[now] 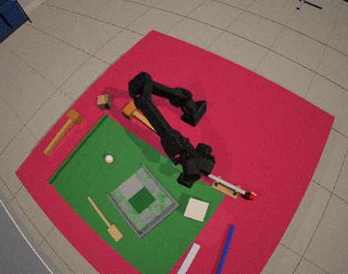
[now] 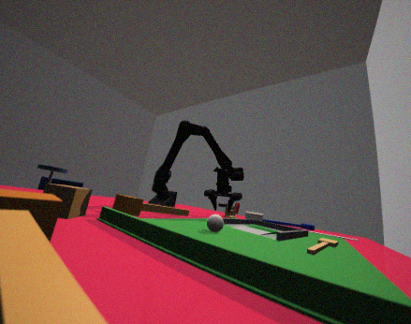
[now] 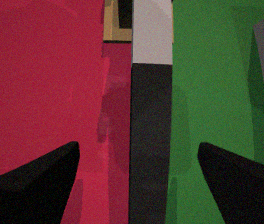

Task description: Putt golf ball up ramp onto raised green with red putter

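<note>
Now: gripper tip 30 mm past the red putter, 110 mm to the right of it and 30 mm below it. From my gripper tip the other things lie so: white bar: 370 mm ahead, 240 mm to the left, 30 mm below; then white golf ball: 240 mm ahead, 360 mm to the right, 10 mm below; then blue putter: 210 mm ahead, 330 mm to the left, 20 mm below.
</note>
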